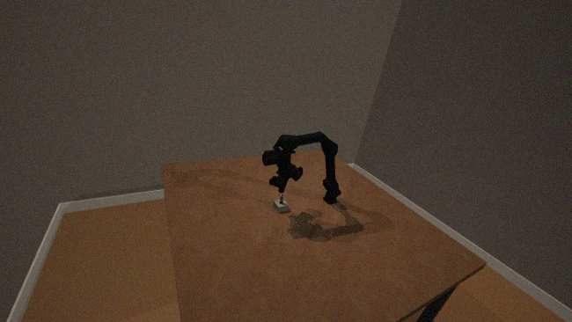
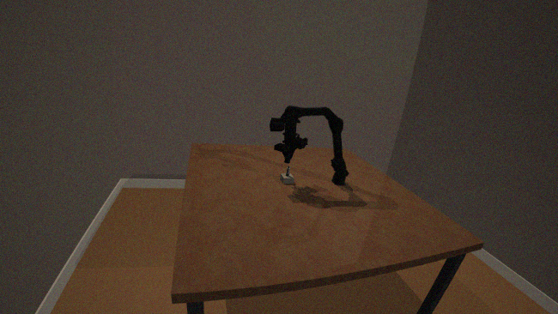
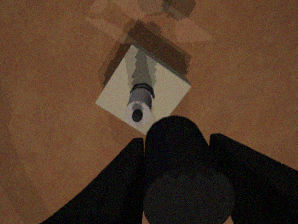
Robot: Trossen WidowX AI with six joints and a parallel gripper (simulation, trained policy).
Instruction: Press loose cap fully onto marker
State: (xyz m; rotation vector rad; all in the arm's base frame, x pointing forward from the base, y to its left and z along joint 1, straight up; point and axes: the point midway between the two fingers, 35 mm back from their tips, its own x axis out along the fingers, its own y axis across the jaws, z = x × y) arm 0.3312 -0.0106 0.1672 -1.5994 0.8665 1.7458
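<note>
My gripper tip is now 10 mm past the pale holder block, 20 mm to the left of it and 120 mm above it. The rest, counted from my gripper tip: dark marker cap 10 mm above.
</note>
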